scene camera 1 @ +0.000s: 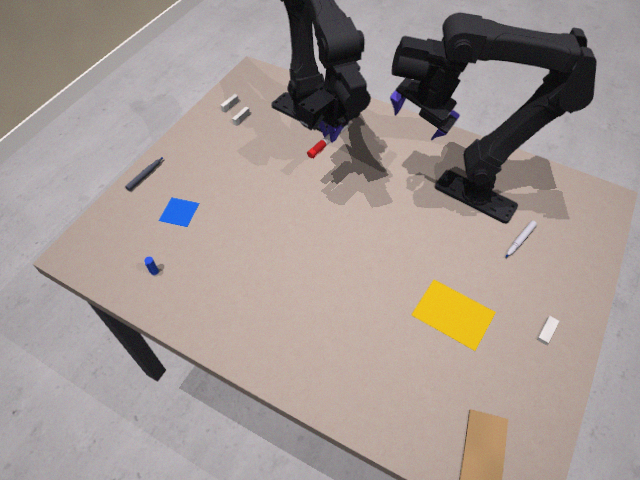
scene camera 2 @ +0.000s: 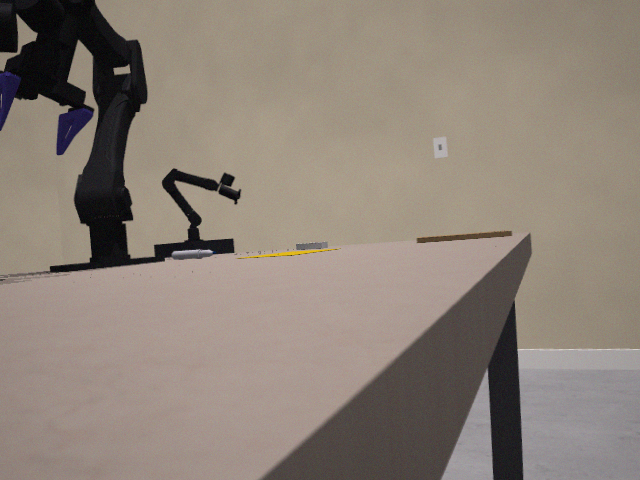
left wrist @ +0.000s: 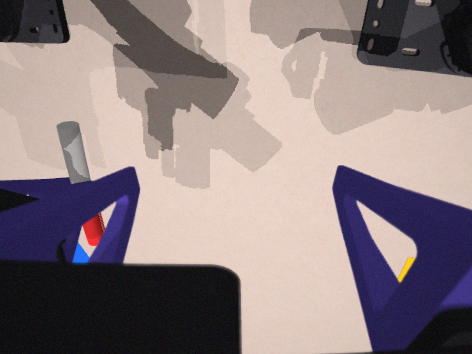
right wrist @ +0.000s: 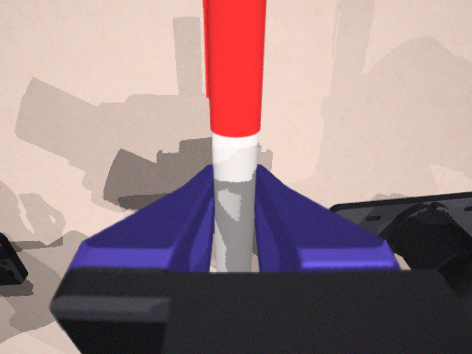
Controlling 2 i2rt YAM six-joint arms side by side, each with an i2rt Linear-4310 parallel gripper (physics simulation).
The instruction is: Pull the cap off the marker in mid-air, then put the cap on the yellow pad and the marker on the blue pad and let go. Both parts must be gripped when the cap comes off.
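Places are measured from the left arm's base along level axes (x down, y left, z ahead), in millimetres.
Pixels of known places: left gripper, fingertip midpoint: point(scene camera 1: 414, 126) point(scene camera 2: 30, 143) point(left wrist: 236, 177); right gripper, fingertip midpoint: point(scene camera 1: 330, 139) point(right wrist: 234, 176); left arm's base, origin of the base link: point(scene camera 1: 475, 197) point(scene camera 2: 111, 266); right arm's base, origin of the base link: point(left wrist: 5, 13) point(right wrist: 413, 222).
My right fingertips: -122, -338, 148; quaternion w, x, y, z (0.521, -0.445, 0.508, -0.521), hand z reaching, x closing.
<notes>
Ahead of a thing's pixels: the offset from my right fingertips to its top centre, as dx, dy, dz.
My right gripper point(scene camera 1: 331, 136) point(right wrist: 234, 176) is shut on the white barrel of the marker @(-15, +0, +3) point(left wrist: 75, 155) point(right wrist: 235, 155) and holds it above the table, its shadow apart from it. The red cap @(-16, -2, +49) point(scene camera 1: 316, 149) point(left wrist: 93, 230) point(right wrist: 235, 70) sits on the marker's end, beyond the fingertips. My left gripper point(scene camera 1: 415, 125) point(scene camera 2: 31, 141) point(left wrist: 236, 177) is wide open and empty, high above the table, to the right of the marker in scene camera 1. The blue pad @(+122, -230, +314) point(scene camera 1: 179, 212) point(left wrist: 80, 255) lies at the left, the yellow pad @(+122, +444, +172) point(scene camera 1: 453, 315) point(scene camera 2: 289, 254) at the right.
A dark pen @(+105, -392, +276) point(scene camera 1: 144, 174) and an upright blue cylinder @(+74, -152, +471) point(scene camera 1: 151, 266) are near the blue pad. A white pen @(+105, +482, -85) point(scene camera 1: 521, 239) point(scene camera 2: 191, 254) and a white block @(+110, +625, +95) point(scene camera 1: 548, 329) point(scene camera 2: 311, 245) lie near the yellow pad. A wooden board @(+114, +625, +396) point(scene camera 1: 484, 444) point(scene camera 2: 465, 236) and two small blocks @(+100, -393, -53) point(scene camera 1: 229, 102) @(+100, -328, -29) point(scene camera 1: 240, 115) lie farther off.
</notes>
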